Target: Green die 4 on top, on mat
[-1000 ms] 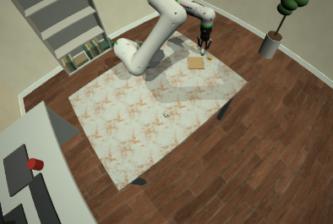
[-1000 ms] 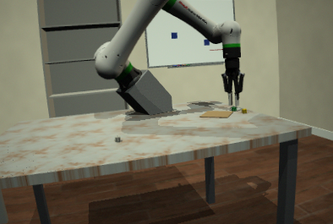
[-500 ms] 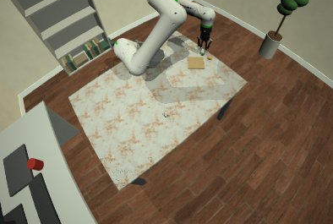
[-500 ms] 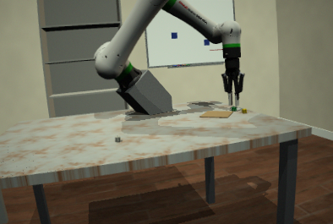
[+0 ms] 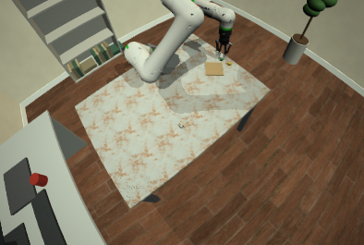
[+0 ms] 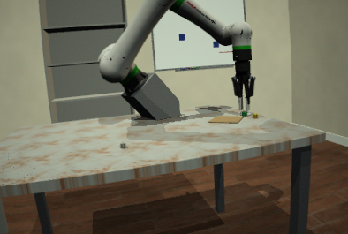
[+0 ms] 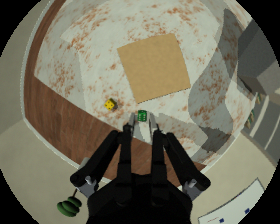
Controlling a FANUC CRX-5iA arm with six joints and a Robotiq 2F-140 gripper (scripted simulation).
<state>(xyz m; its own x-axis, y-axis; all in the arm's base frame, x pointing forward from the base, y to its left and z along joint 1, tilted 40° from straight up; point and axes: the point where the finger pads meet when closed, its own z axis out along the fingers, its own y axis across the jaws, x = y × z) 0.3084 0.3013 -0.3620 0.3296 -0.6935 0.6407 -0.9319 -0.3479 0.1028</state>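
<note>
Now: hand 5 cm above the green die. The rest, counted from my hand: tan mat 12 cm to the right, 6 cm below, 1 cm ahead; grey die 66 cm to the right, 16 cm ahead, 5 cm below; yellow die 8 cm ahead, 5 cm below.
</note>
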